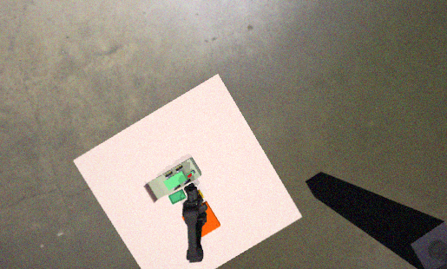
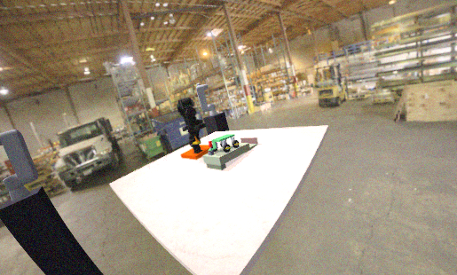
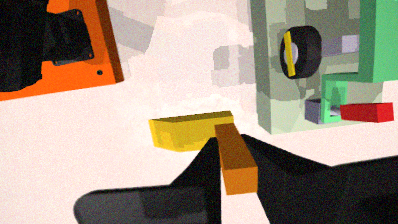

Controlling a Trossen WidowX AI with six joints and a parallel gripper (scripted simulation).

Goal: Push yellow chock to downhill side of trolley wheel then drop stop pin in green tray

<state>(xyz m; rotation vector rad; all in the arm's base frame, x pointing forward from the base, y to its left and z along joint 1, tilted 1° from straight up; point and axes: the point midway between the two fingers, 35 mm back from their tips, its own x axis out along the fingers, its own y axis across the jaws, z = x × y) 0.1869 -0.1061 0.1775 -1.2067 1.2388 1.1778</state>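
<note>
Now: gripper tip 12 cm short of the red-headed stop pin, 1 cm to the left of it and 5 cm above it. Round my gripper tip: yellow chock 2 cm behind, 1 cm below; trolley 15 cm ahead, 9 cm to the left, 6 cm below; green tray 2 cm ahead, 21 cm to the left, 18 cm below.
</note>
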